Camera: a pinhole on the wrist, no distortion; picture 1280 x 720 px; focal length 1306.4 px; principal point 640.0 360.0 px. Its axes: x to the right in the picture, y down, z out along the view. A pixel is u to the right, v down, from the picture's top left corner.
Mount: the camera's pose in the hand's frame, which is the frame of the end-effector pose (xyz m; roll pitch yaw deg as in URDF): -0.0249 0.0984 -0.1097 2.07 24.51 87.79
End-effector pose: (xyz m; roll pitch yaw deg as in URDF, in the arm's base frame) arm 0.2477 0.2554 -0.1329 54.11 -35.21 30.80
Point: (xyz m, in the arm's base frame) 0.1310 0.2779 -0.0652
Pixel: 476 522
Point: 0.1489 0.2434 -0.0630
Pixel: 189 502
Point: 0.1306 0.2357 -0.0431
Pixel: 386 534
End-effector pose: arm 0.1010 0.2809 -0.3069 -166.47 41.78 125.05
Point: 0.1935 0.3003 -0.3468
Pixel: 45 169
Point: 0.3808 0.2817 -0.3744
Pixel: 941 694
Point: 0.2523 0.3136 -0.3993
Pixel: 544 145
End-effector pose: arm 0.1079 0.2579 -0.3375 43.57 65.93 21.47
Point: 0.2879 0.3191 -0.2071
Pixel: 307 496
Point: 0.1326 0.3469 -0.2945
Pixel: 81 300
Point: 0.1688 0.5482 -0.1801
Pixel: outside the picture
